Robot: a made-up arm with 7 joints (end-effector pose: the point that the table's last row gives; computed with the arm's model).
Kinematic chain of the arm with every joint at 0, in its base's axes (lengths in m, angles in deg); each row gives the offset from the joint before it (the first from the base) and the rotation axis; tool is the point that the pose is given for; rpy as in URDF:
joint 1: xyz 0 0 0.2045 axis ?
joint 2: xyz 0 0 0 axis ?
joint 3: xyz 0 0 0.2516 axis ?
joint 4: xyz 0.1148 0 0 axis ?
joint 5: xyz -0.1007 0 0.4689 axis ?
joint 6: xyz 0 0 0 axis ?
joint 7: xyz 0.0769 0 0 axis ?
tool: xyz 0 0 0 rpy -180 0 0
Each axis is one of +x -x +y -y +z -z.
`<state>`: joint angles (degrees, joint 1 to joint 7).
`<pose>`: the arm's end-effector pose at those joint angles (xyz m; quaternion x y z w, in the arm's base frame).
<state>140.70 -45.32 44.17 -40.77 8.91 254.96 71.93</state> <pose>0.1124 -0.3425 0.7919 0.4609 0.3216 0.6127 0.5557</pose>
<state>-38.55 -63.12 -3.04 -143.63 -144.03 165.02 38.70</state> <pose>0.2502 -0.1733 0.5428 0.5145 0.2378 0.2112 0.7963</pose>
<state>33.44 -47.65 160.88 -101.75 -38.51 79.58 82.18</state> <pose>-0.6180 -0.1368 -0.1046 0.3226 0.6683 0.6696 0.0309</pose>
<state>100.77 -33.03 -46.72 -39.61 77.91 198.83 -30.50</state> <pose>0.3116 -0.1748 0.8513 -0.1377 0.3419 -0.5570 0.7442</pose>
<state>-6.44 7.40 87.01 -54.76 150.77 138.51 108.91</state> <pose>0.1868 0.4903 0.7853 -0.0915 0.1527 0.9808 0.0795</pose>
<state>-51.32 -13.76 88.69 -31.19 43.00 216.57 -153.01</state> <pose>0.0885 0.2225 0.8849 0.0912 -0.0012 0.7650 0.6376</pose>
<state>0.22 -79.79 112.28 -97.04 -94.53 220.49 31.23</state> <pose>-0.3388 0.4785 0.0014 -0.4376 0.8693 0.2090 0.0958</pose>
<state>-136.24 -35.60 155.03 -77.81 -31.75 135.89 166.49</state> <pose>0.6917 0.3515 0.2954 -0.4494 0.8030 -0.3262 0.2165</pose>
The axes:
joint 1: +z
joint 2: +y
joint 3: +z
joint 4: -y
joint 5: +z
joint 6: -y
joint 7: -z

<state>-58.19 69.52 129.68 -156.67 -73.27 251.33 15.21</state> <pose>0.1484 0.2734 0.4189 0.0201 -0.3037 -0.5059 0.8071</pose>
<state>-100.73 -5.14 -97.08 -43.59 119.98 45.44 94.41</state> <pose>-0.3673 0.1361 0.9205 0.0504 0.7725 -0.5164 0.3661</pose>
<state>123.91 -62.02 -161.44 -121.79 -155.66 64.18 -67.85</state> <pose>0.3581 -0.1902 -0.2989 0.1190 0.5887 -0.7240 0.3393</pose>
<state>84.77 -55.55 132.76 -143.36 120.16 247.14 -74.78</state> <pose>-0.3379 -0.1069 -0.0250 -0.0325 -0.6205 -0.7128 0.3253</pose>
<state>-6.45 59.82 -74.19 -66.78 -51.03 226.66 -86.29</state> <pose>0.4950 -0.4722 0.3366 0.1058 0.7767 -0.1645 0.5987</pose>
